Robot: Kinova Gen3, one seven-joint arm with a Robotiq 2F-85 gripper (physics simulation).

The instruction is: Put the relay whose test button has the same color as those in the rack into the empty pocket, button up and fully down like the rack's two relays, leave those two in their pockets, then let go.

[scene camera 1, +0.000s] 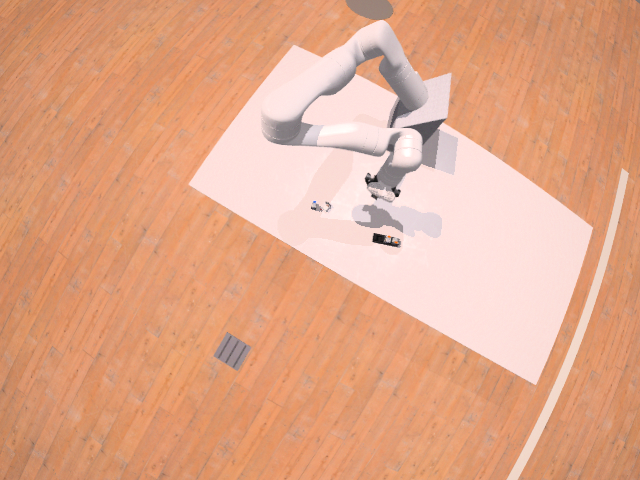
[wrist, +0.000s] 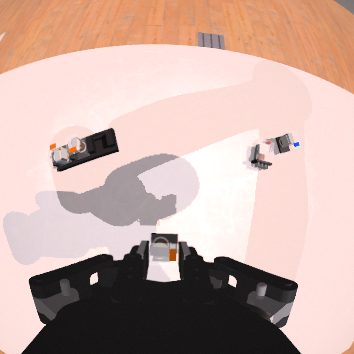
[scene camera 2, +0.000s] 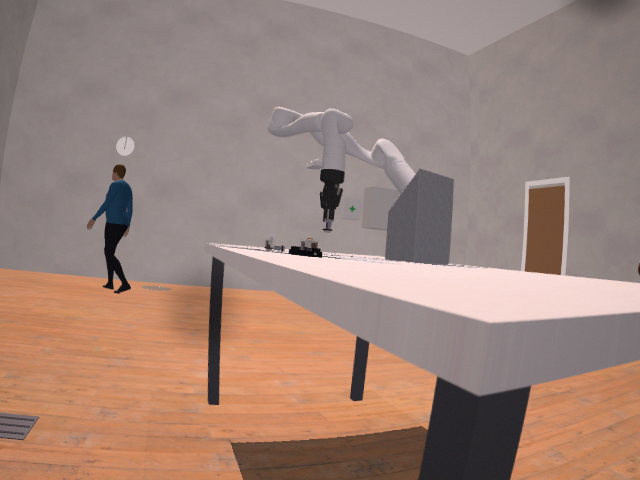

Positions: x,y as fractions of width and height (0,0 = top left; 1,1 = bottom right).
Scene:
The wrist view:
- gripper: 0.46,0.71
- black rack: 0.29,0.41
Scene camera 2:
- gripper: 0.51,0.46

